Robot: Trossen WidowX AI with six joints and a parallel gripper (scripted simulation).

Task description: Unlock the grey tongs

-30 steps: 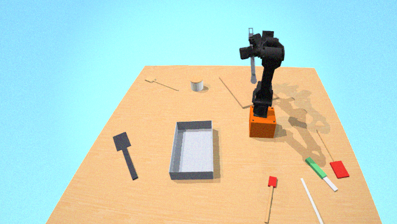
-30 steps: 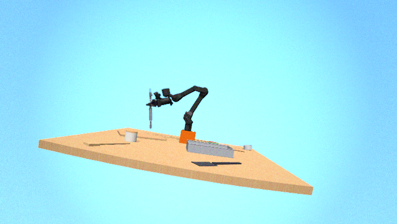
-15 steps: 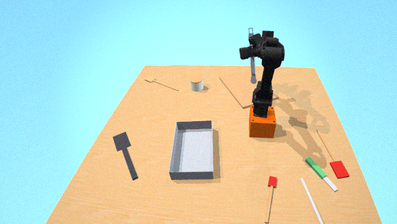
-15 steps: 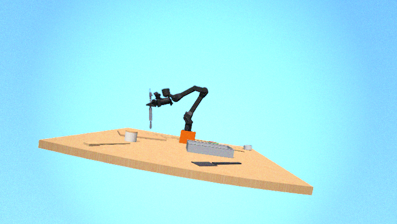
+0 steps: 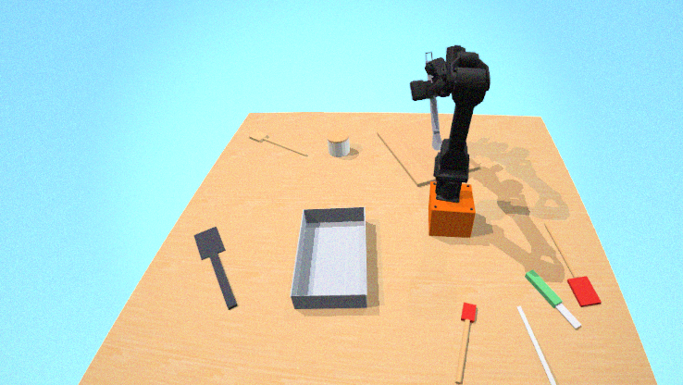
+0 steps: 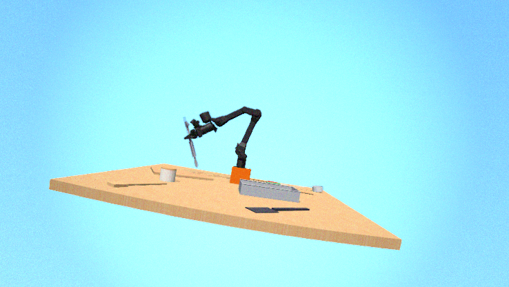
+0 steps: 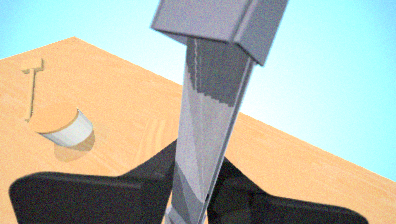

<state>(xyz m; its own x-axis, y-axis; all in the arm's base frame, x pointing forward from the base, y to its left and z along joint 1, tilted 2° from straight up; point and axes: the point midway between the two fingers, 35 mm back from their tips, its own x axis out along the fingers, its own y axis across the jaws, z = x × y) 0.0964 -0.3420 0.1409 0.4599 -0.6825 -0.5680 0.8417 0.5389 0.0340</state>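
Now: gripper tip 22 cm above the thin wooden board and 2 cm to the right of it. Also, from my gripper tip: red paddle (49 cm to the left, 46 cm behind, 22 cm below); white cup (31 cm ahead, 19 cm below, 8 cm to the left); grey roasting tin (59 cm to the left, 20 cm below, 17 cm ahead).
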